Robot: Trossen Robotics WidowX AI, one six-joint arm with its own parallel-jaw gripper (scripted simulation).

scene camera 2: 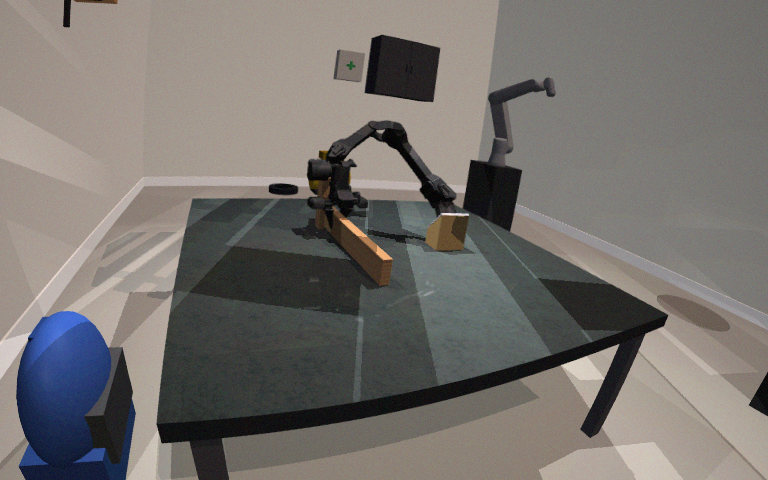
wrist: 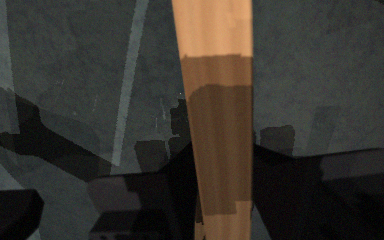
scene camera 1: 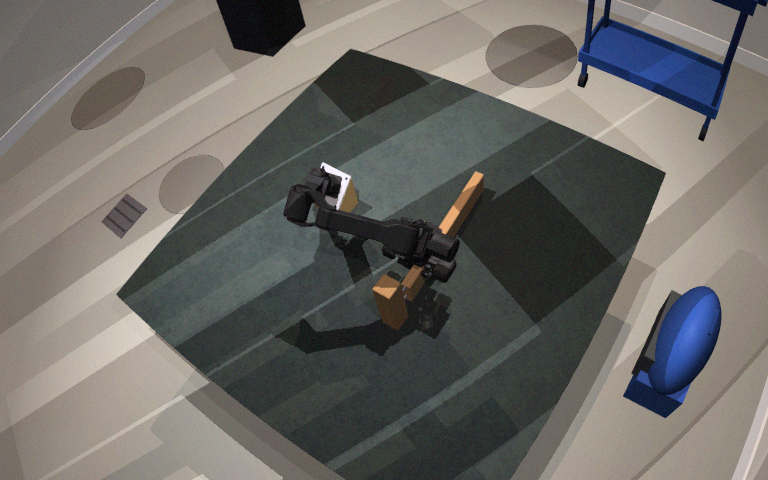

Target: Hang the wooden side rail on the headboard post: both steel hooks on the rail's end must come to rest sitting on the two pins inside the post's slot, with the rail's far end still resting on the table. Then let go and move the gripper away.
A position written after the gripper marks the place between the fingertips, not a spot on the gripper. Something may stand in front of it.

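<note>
The scene includes the gripper point(scene camera 2: 335, 228), which is visible too in the wrist view point(wrist: 213, 142) and in scene camera 1 point(scene camera 1: 421, 274). A wooden side rail point(scene camera 2: 378, 264) can be seen as well, appearing also in the wrist view point(wrist: 216, 51) and in scene camera 1 point(scene camera 1: 457, 214). There is a headboard post point(scene camera 1: 388, 293) too.
</note>
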